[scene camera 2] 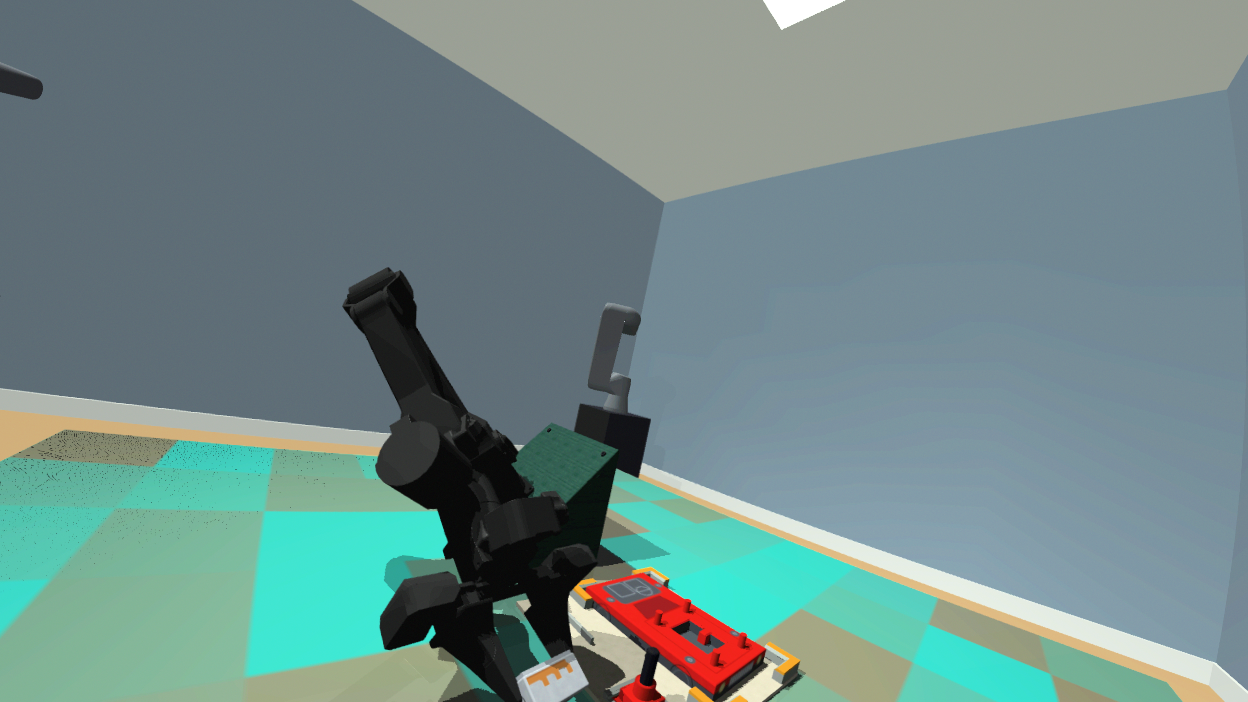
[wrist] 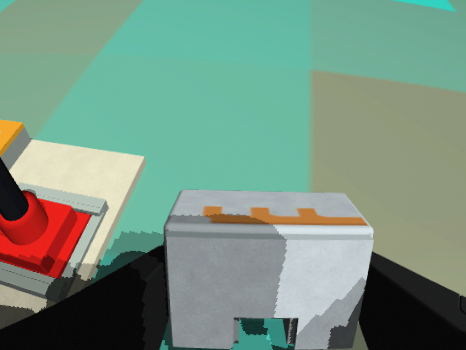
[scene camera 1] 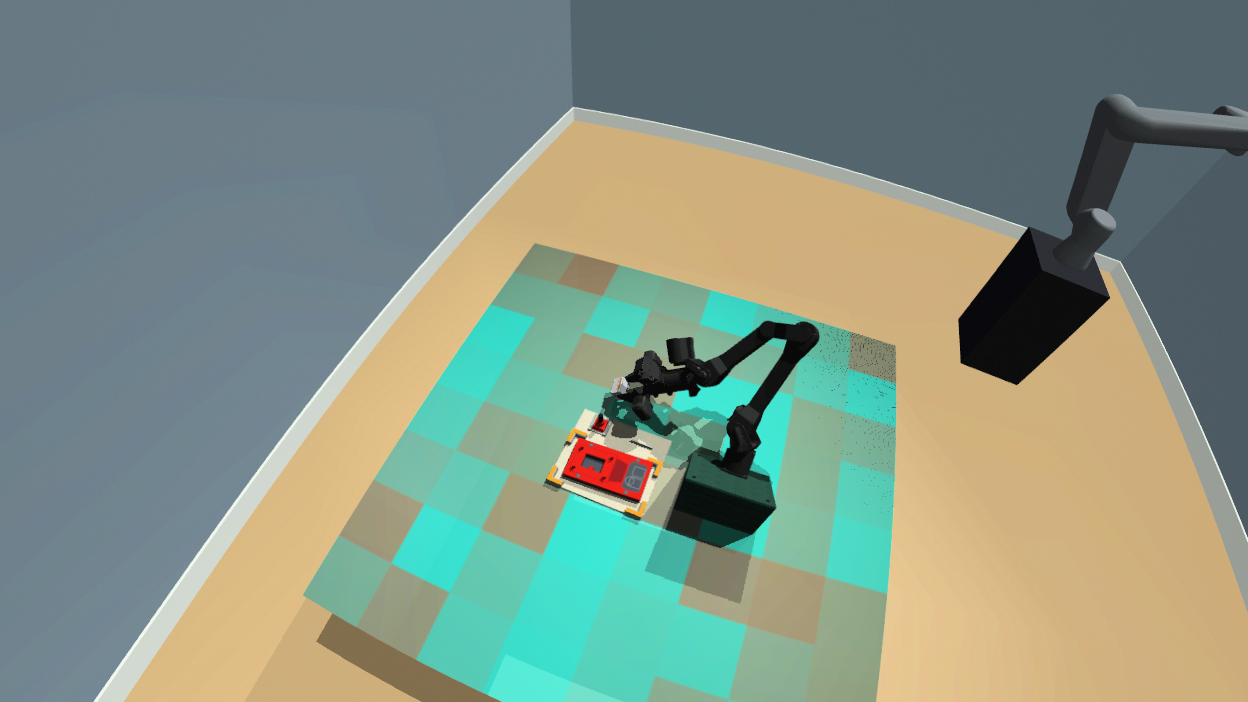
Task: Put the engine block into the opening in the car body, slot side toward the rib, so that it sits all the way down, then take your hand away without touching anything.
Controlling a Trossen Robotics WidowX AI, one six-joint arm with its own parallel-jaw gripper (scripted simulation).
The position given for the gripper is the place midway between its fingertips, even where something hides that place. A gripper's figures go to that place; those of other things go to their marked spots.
The gripper (wrist: 263, 264) is 10 cm from the lens. An engine block (wrist: 304, 258): 9 cm from the lens.
